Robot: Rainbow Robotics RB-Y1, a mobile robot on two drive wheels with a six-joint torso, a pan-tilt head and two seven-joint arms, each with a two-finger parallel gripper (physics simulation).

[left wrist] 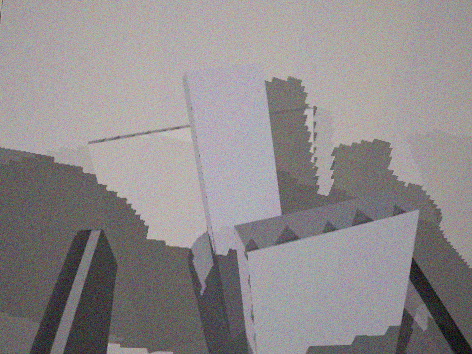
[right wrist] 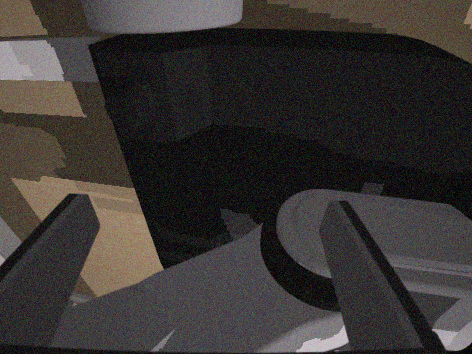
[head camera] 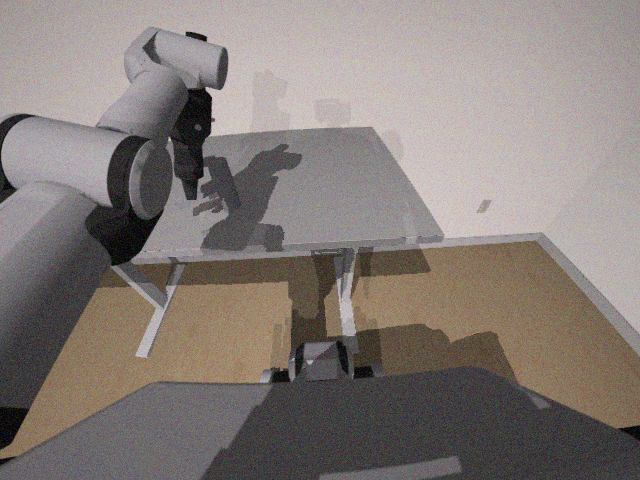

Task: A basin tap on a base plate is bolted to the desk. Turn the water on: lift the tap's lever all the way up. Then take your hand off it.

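Frame: origin at the robot's base, x down, y ahead, z right, level; centimetres.
Seen in the pictures: left gripper, fingertip midpoint: [left wrist: 232, 238] [head camera: 191, 186]; right gripper, fingertip midpoint: [right wrist: 210, 213].
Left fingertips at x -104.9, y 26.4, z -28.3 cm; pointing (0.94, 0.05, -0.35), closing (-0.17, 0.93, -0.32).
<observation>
Offsets run from my left fingertips to a thing's top centre. "pt": to the spot under its first point. Level surfaces: height alone.
The grey tap @[pt dx +0.0, dy +1.7, dz +7.8 cm] [head camera: 224, 180] stands in shadow on the left part of the desk in the head view. In the left wrist view its wide, pale lever @[pt dx -5.0, dy +0.1, dz -2.0 cm] [left wrist: 330, 285] is close to the camera, and the longer, narrow spout @[dx +0.7, dy +1.1, dz +0.0 cm] [left wrist: 232, 145] reaches out beyond it. How far the lever is tilted is hard to judge. My left gripper [head camera: 191, 196] [left wrist: 232, 238] is open, pointing down at the tap, with nothing gripped. Its right finger is mostly hidden behind the lever; its left finger stands apart from the tap. My right gripper [right wrist: 210, 213] is open, far from the tap. The base plate cannot be made out.
The grey desk @[dx +9.8 cm] [head camera: 330, 180] stands against the pale wall [head camera: 465, 103], on white legs [head camera: 347, 310]. The left arm [head camera: 62, 149] comes in over the desk's left side. Grey and black robot parts @[pt dx +66.8, dy -34.9, dz +33.7 cm] [right wrist: 165, 310] lie close behind the right fingers.
</observation>
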